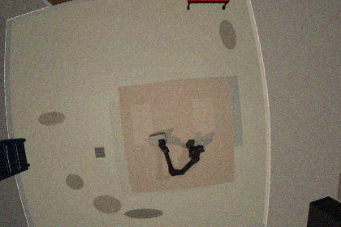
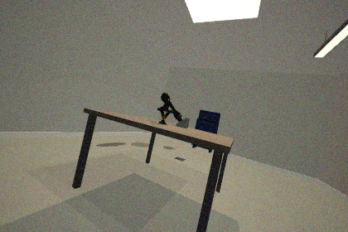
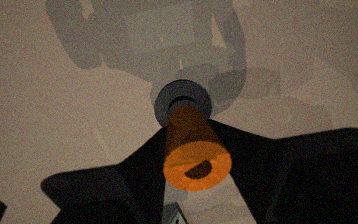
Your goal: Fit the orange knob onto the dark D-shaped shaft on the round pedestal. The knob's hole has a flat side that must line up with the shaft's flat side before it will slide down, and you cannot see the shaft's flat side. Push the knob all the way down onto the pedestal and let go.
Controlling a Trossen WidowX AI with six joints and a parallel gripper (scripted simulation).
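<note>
Now: gripper tip 4 cm above the pedestal. The rest, counted from my gripper tip: orange knob: 2 cm above.
</note>
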